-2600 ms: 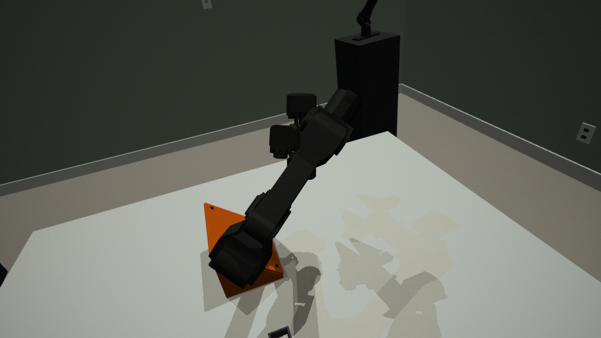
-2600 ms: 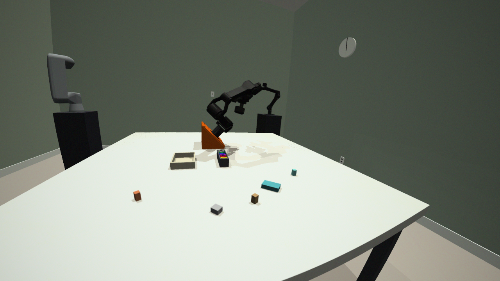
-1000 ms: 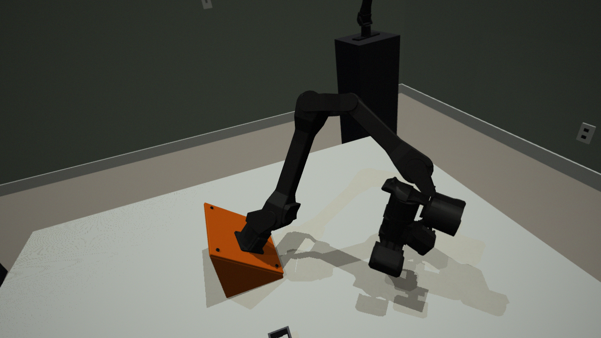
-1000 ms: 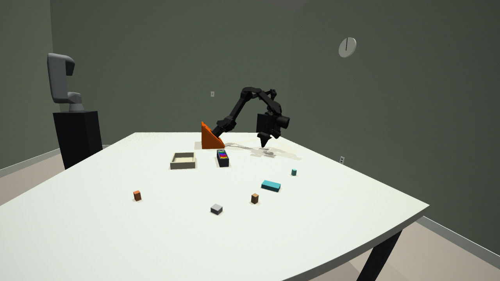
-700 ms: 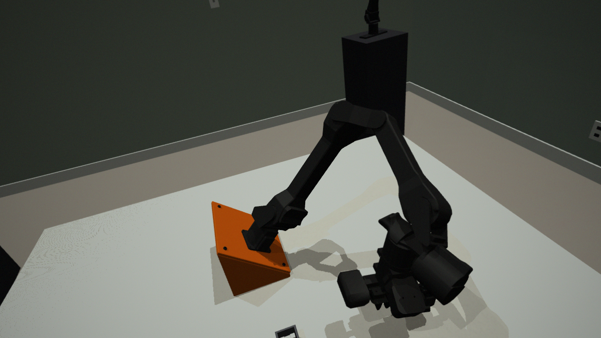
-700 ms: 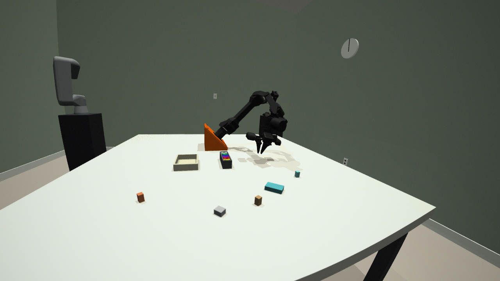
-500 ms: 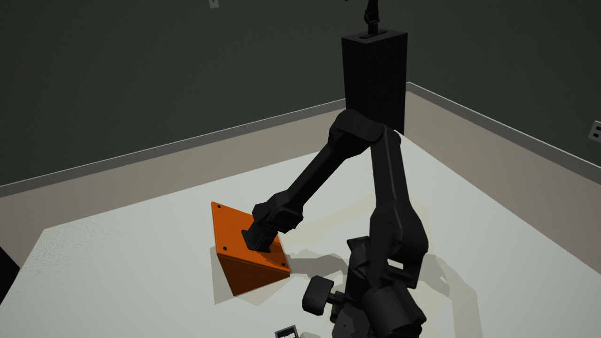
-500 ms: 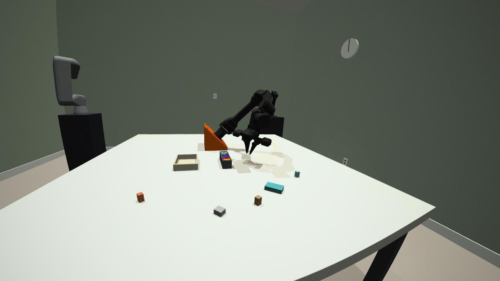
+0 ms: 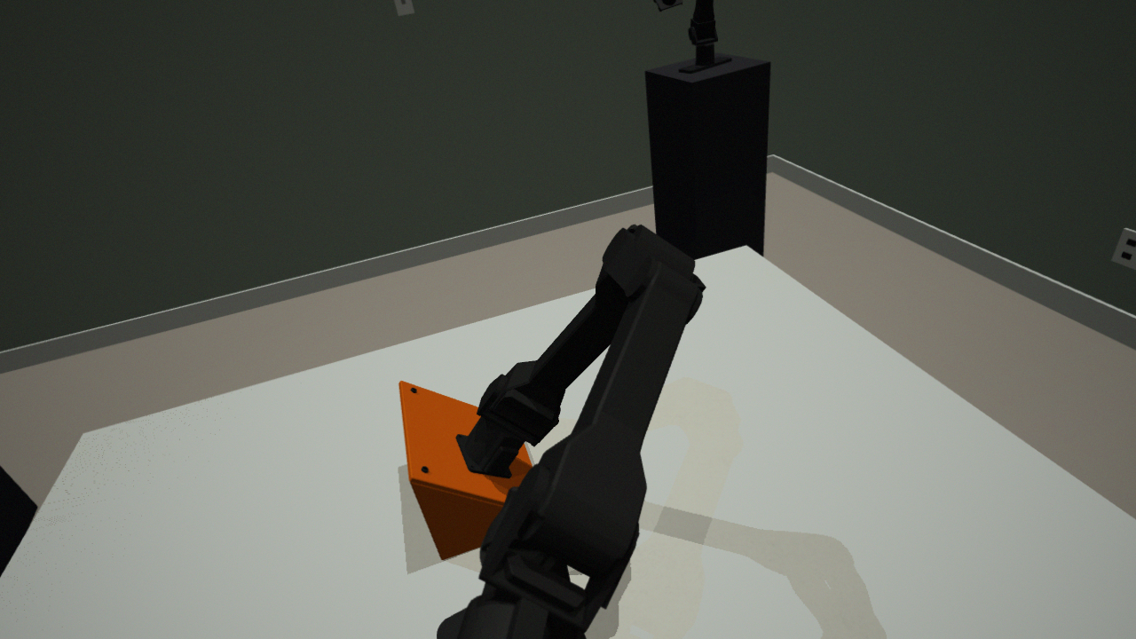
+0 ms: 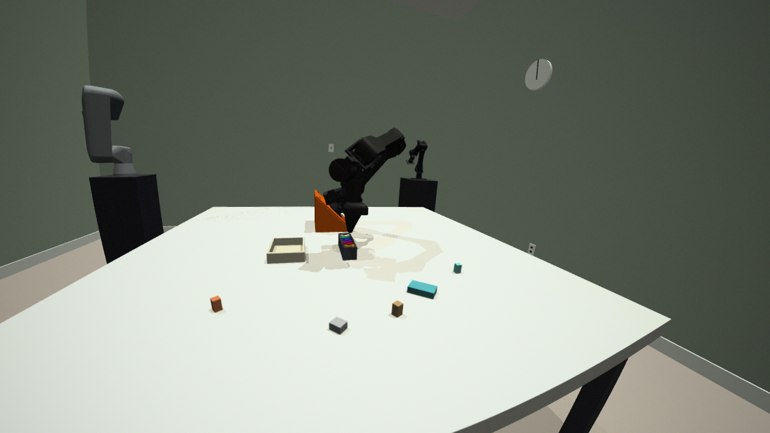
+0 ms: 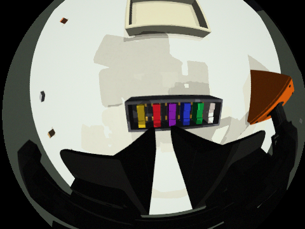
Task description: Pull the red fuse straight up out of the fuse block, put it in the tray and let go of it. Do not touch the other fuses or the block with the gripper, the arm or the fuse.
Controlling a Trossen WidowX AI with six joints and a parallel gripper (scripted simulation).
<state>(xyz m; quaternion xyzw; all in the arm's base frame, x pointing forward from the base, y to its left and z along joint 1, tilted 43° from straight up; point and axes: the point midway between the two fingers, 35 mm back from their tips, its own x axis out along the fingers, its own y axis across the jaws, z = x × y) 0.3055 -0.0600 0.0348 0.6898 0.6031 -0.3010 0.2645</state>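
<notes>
Now: gripper tip 50 mm above the red fuse. The rest, counted from my gripper tip: teal cube: 200 mm ahead, 250 mm to the left, 60 mm below; then brown cube: 320 mm ahead, 10 mm to the left, 60 mm below; then beige tray: 40 mm behind, 180 mm to the right, 70 mm below.
</notes>
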